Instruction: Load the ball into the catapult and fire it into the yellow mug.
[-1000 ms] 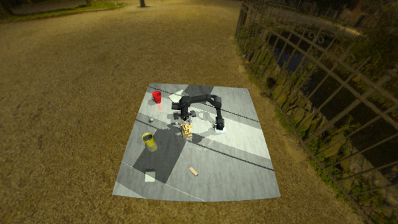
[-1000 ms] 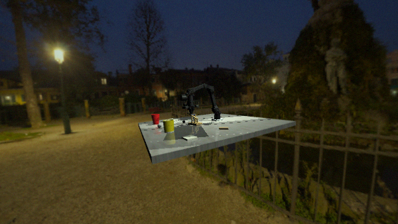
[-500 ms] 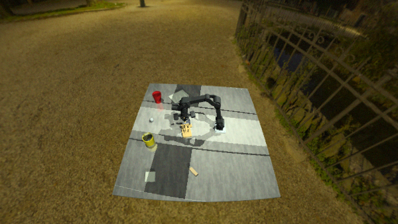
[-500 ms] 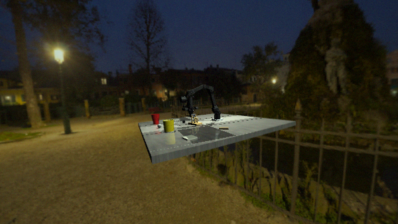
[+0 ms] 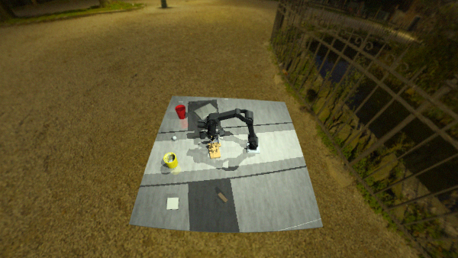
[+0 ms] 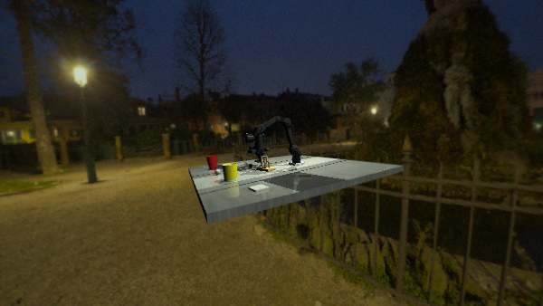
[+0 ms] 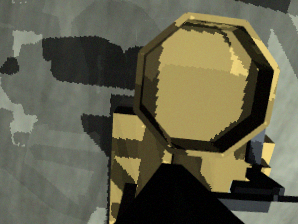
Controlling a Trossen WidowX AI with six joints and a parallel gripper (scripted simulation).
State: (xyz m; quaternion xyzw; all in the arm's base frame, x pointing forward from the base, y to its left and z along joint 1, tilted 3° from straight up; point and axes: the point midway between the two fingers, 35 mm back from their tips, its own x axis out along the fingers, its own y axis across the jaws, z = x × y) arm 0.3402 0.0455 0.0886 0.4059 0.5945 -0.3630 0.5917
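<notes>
Right now the wooden catapult is 30 mm behind my gripper tip, 20 mm to the left of it and 10 mm below it. Also, from my gripper tip: small grey ball (330 mm ahead, 20 mm to the left, 40 mm below); then yellow mug (250 mm ahead, 250 mm to the left, 30 mm below); then red mug (370 mm ahead, 250 mm to the right, 30 mm below).
</notes>
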